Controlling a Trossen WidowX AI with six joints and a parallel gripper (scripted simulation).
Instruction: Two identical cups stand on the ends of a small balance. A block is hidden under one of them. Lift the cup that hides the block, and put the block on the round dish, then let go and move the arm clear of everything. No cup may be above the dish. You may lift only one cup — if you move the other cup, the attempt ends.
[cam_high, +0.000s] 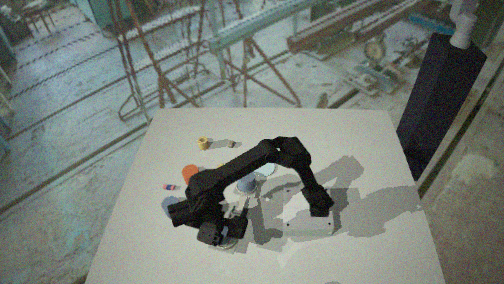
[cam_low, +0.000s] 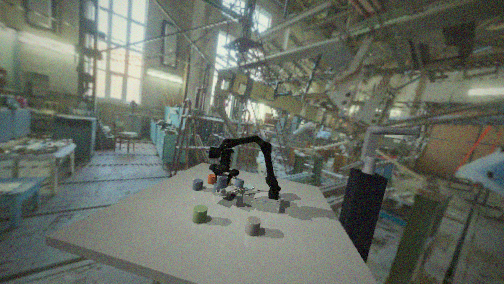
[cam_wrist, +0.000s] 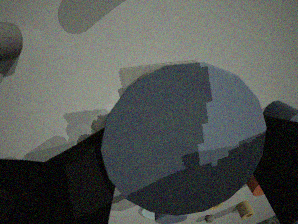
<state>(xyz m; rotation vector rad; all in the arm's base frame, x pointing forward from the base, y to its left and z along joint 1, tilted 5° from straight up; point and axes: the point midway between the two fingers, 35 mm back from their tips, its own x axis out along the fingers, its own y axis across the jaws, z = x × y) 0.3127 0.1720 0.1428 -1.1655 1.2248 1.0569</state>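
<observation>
The grey block is 6 cm below my gripper tip and 1 cm to the right of it. Also, from my gripper tip: eraser (30 cm ahead, 24 cm to the right, 14 cm below); orange cylinder (31 cm to the right, 20 cm ahead, 11 cm below); pale round dish (39 cm to the right, 15 cm below, 9 cm behind).
</observation>
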